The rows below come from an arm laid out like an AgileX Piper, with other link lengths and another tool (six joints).
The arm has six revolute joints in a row. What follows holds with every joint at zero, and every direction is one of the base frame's. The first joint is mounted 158.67 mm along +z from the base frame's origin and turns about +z. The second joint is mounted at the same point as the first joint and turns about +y. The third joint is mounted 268.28 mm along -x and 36.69 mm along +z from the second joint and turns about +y. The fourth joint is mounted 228.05 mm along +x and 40.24 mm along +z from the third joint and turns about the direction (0.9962, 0, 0.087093). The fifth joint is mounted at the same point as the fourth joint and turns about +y. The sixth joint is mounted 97.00 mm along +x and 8.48 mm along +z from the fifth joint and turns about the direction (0.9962, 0, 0.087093). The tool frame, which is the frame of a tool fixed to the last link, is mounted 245.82 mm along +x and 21.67 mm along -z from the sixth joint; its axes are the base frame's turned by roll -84.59, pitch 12.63 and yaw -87.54 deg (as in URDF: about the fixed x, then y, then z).
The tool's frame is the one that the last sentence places.
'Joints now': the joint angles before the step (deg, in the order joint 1, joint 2, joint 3, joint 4, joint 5, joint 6). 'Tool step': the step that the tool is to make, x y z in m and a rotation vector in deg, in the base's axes. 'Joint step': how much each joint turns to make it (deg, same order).
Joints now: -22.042 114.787 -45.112 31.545 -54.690 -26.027
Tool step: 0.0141 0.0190 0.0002 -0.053 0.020 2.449
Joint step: 2.330 -0.009 -0.005 -0.126 0.012 -0.009
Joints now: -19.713 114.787 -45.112 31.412 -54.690 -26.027
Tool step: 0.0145 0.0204 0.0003 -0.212 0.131 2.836
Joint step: 2.241 0.013 -0.007 -0.645 0.062 0.005
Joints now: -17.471 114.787 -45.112 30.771 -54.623 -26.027
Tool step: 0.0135 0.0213 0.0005 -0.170 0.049 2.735
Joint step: 2.369 -0.008 -0.005 -0.400 0.009 -0.011
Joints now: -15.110 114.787 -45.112 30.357 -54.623 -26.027
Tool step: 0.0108 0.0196 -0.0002 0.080 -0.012 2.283
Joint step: 2.177 -0.012 0.006 -0.129 0.071 0.117
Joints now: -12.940 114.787 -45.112 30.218 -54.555 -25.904
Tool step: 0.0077 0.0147 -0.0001 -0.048 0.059 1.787
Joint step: 1.551 0.006 -0.010 -0.250 0.068 0.019
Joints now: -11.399 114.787 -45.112 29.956 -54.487 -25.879
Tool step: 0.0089 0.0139 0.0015 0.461 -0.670 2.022
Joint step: 0.850 -0.004 -0.001 -1.647 0.006 1.439
